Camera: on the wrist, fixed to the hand. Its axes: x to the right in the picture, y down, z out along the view.
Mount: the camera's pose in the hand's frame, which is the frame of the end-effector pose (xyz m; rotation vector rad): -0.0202 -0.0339 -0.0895 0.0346 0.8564 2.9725
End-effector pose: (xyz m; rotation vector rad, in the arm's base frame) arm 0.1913 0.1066 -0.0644 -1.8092 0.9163 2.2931
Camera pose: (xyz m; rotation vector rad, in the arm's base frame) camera 0.2883 0.0959 -0.0707 -0.1428 -1.2767 0.2369
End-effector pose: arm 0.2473 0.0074 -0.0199 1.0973 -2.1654 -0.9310
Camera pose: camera 0.3373 -0.0204 0.0063 -1.5649 -0.8023 0.8743
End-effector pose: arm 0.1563 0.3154 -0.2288 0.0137 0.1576 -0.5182
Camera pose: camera 0.1091 0.3006 -0.3132 0.4268 0.7066 2.5094
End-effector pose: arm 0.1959 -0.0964 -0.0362 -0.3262 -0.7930 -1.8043
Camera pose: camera 0.1862 -0.1338 -0.1260 -0.2279 0.5613 0.9895
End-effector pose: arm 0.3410 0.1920 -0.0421 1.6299 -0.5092 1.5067
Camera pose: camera 0.3084 0.2769 -0.0780 0.8183 1.2154 -1.4370
